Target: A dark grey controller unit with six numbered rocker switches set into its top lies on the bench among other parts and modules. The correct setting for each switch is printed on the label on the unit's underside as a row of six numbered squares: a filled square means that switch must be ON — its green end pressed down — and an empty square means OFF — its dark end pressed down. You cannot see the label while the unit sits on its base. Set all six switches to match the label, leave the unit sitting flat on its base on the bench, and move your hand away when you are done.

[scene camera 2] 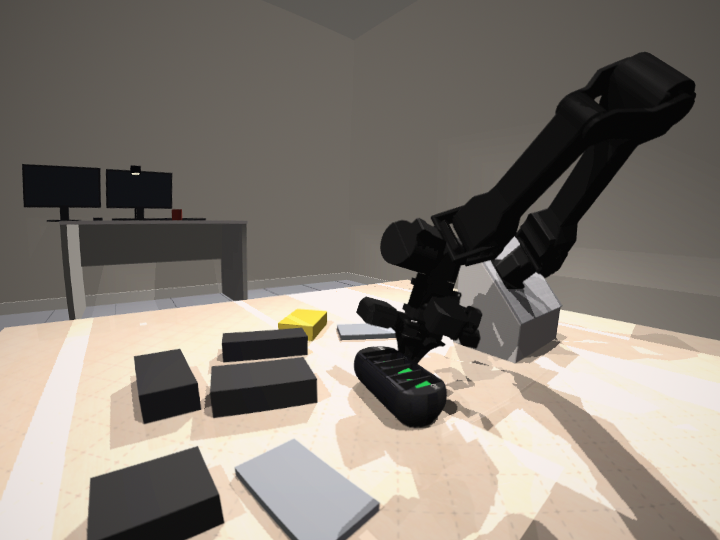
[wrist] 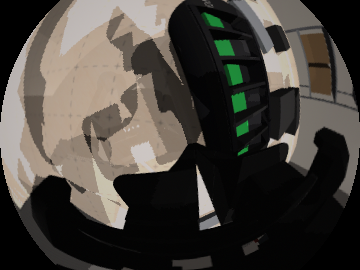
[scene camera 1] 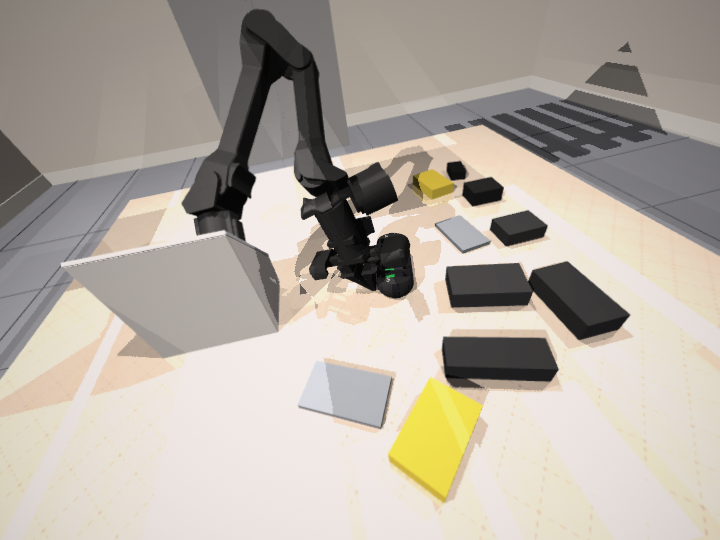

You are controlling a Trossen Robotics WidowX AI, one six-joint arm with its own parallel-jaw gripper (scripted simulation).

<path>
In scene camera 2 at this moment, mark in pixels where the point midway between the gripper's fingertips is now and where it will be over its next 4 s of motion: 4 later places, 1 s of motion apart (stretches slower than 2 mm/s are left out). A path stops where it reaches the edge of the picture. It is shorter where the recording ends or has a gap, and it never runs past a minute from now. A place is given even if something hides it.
My gripper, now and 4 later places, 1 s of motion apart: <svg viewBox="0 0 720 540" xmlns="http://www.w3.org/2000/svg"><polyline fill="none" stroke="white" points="402,375 386,380 420,342 384,366 361,360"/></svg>
</path>
